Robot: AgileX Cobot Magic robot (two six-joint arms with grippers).
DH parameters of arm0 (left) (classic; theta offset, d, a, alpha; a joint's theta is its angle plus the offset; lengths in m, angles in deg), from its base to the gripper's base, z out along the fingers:
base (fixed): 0 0 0 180
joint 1: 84.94 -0.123 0 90
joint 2: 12.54 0 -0.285 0
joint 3: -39.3 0 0.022 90
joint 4: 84.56 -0.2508 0 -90
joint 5: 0.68 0 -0.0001 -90
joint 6: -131.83 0.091 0 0
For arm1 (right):
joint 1: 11.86 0.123 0 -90
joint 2: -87.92 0 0.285 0
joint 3: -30.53 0 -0.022 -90
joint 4: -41.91 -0.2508 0 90
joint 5: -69.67 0 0.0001 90
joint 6: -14.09 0.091 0 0
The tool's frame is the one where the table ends.
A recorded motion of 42 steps. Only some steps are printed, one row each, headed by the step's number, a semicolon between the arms.
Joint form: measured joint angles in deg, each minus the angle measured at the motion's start. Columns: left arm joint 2, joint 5, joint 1, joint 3, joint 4, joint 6; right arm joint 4, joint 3, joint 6, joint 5, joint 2, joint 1.
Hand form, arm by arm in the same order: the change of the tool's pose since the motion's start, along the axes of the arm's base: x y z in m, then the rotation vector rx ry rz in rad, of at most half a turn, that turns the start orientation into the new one. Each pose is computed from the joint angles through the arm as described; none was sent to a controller.
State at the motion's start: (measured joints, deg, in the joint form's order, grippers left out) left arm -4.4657 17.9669 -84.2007 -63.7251 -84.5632 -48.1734; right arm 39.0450 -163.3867 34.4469 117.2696 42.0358 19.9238
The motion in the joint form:
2: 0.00 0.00 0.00 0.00 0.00 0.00; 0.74 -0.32 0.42 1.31 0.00 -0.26
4: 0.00 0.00 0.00 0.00 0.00 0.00; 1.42 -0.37 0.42 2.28 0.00 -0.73
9: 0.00 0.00 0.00 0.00 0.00 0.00; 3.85 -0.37 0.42 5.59 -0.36 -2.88
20: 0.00 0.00 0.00 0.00 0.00 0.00; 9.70 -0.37 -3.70 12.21 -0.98 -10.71
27: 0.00 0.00 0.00 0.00 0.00 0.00; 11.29 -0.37 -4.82 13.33 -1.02 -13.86
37: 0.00 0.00 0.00 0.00 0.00 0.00; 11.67 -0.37 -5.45 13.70 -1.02 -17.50
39: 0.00 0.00 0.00 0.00 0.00 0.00; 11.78 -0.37 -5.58 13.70 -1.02 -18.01
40: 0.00 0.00 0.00 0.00 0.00 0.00; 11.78 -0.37 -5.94 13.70 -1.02 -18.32
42: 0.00 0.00 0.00 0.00 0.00 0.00; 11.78 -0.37 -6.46 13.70 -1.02 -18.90
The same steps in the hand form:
2: 0.0000 0.0000 0.0000 0.0000 0.0000 0.0000; 0.0007 -0.0029 0.0009 -0.0170 0.0101 -0.0044
4: 0.0000 0.0000 0.0000 0.0000 0.0000 0.0000; 0.0018 -0.0074 0.0008 -0.0339 0.0186 -0.0062
9: 0.0000 0.0000 0.0000 0.0000 0.0000 0.0000; 0.0070 -0.0269 0.0028 -0.0914 0.0449 -0.0227
20: 0.0000 0.0000 0.0000 0.0000 0.0000 0.0000; 0.0254 -0.0925 0.0072 -0.2265 0.1012 -0.0451
27: 0.0000 0.0000 0.0000 0.0000 0.0000 0.0000; 0.0319 -0.1175 0.0077 -0.2569 0.1144 -0.0698
37: 0.0000 0.0000 0.0000 0.0000 0.0000 0.0000; 0.0383 -0.1444 0.0078 -0.2625 0.1263 -0.1195
39: 0.0000 0.0000 0.0000 0.0000 0.0000 0.0000; 0.0392 -0.1482 0.0078 -0.2639 0.1269 -0.1253
40: 0.0000 0.0000 0.0000 0.0000 0.0000 0.0000; 0.0396 -0.1505 0.0078 -0.2642 0.1276 -0.1244
42: 0.0000 0.0000 0.0000 0.0000 0.0000 0.0000; 0.0405 -0.1547 0.0078 -0.2645 0.1289 -0.1254

